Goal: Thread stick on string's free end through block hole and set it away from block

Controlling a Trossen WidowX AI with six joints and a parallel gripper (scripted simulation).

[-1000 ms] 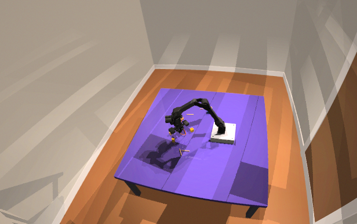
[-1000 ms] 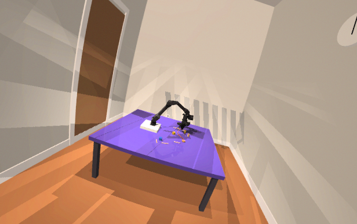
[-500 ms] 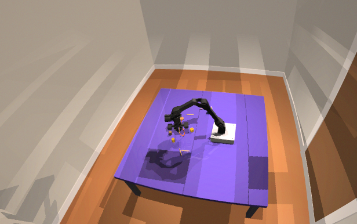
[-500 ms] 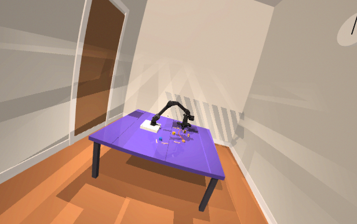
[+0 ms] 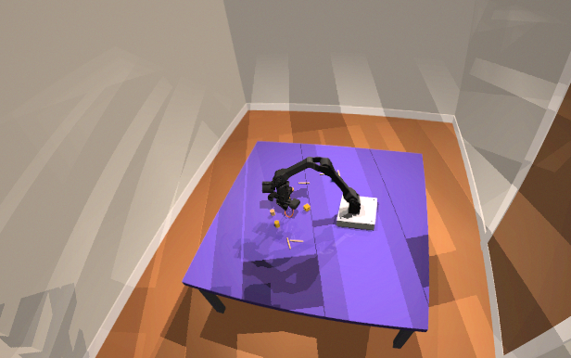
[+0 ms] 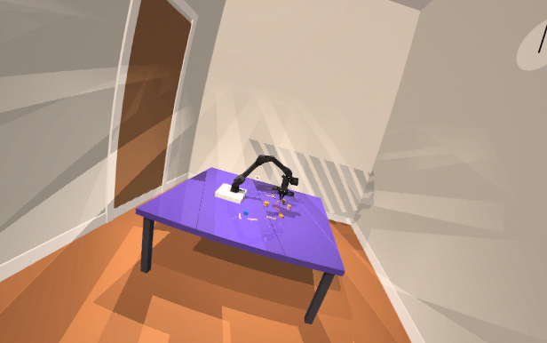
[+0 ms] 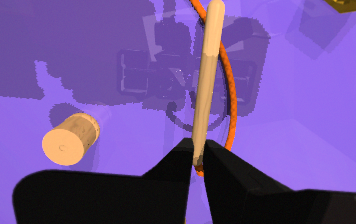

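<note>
My gripper tip is now 3 cm short of the yellow cylinder, 9 cm to the right of it and 4 cm above it. From my gripper tip the other things lie so: yellow wooden block (10 cm behind, 7 cm to the right, 4 cm below); tan cylinder (9 cm ahead, 4 cm below); thin wooden stick (1 cm to the right).
</note>
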